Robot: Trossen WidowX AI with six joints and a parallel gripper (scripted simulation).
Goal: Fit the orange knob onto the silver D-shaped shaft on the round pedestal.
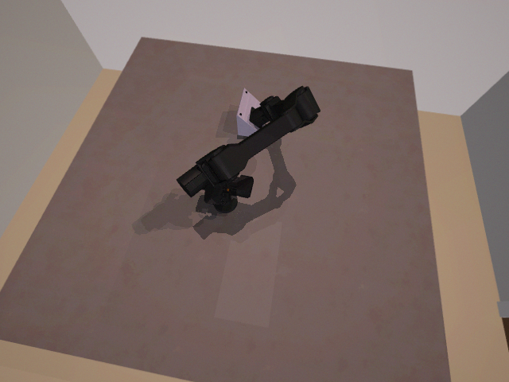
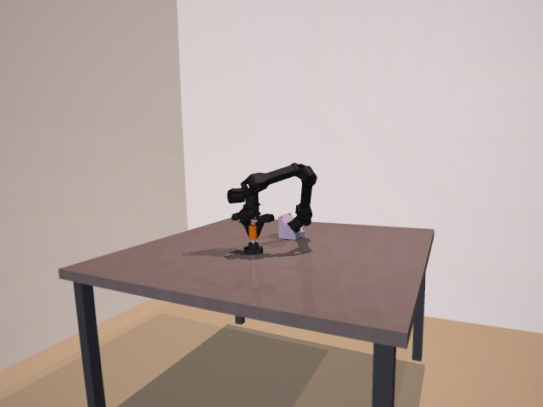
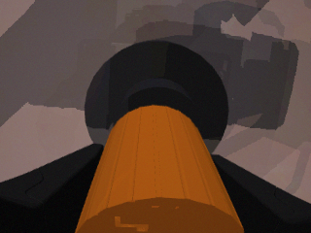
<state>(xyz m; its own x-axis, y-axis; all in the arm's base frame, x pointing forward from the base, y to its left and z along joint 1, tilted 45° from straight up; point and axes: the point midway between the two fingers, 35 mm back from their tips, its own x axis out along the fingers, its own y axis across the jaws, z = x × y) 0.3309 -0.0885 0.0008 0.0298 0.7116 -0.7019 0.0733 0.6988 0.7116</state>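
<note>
The black round pedestal lies 4 cm below my gripper tip. Also, from my gripper tip: orange knob (3 cm above).
</note>
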